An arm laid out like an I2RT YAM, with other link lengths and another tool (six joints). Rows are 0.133 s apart.
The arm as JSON. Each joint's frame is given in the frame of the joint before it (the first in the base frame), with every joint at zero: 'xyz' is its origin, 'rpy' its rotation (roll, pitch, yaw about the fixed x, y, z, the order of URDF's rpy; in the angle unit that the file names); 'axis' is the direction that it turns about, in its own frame. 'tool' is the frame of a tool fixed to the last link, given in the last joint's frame.
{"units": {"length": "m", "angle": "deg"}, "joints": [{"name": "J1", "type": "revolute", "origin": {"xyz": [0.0, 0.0, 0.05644], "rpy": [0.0, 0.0, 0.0]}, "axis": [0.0, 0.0, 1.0]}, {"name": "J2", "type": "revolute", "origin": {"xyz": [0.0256, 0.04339, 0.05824], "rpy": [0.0, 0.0, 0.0]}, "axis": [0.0, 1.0, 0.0]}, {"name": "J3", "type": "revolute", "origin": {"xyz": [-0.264, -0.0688, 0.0], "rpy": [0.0, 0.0, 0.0]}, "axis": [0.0, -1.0, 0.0]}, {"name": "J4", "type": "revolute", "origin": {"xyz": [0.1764, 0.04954, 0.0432], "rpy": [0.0, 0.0, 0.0]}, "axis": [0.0, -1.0, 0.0]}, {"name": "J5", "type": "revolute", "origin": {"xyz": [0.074, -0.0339, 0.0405], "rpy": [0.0, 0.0, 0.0]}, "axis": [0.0, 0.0, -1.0]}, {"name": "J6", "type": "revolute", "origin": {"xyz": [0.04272, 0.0, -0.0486], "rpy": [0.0, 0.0, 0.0]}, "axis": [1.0, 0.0, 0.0]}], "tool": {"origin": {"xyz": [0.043, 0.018, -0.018], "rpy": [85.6, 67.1, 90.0]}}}
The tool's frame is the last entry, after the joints.
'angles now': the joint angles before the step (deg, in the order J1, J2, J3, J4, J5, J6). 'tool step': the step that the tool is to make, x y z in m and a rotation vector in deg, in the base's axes. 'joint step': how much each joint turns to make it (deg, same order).
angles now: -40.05, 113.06, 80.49, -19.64, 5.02, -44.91
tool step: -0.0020, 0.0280, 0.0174, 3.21, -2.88, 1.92
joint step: 2.29, -5.30, -2.31, -2.94, -3.18, 2.94
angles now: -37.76, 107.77, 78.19, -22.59, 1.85, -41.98
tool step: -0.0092, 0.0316, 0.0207, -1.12, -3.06, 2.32
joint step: 3.28, -8.17, -5.65, 0.57, -0.09, 1.31
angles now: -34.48, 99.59, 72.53, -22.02, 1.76, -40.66
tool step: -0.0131, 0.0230, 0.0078, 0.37, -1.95, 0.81
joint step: 1.97, -6.12, -5.28, 0.52, -0.27, 1.78
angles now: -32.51, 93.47, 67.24, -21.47, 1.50, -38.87
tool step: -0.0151, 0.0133, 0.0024, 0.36, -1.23, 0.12
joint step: 0.40, -4.81, -4.57, 0.59, -0.52, 0.85
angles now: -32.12, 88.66, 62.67, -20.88, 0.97, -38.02
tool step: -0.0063, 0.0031, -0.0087, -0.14, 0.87, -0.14
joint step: 0.05, -0.77, -3.24, 1.81, 0.55, -0.26
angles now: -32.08, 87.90, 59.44, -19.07, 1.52, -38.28
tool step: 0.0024, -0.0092, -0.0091, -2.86, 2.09, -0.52
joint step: -0.29, 2.20, -0.80, 2.87, 2.77, -2.21
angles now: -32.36, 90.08, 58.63, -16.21, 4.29, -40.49
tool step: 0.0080, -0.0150, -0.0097, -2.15, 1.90, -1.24
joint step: -0.79, 4.15, 1.21, 2.66, 2.40, -1.58
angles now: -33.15, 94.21, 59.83, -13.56, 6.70, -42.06
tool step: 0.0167, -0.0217, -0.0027, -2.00, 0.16, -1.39
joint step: -1.14, 5.35, 4.82, 1.64, 1.46, -1.01
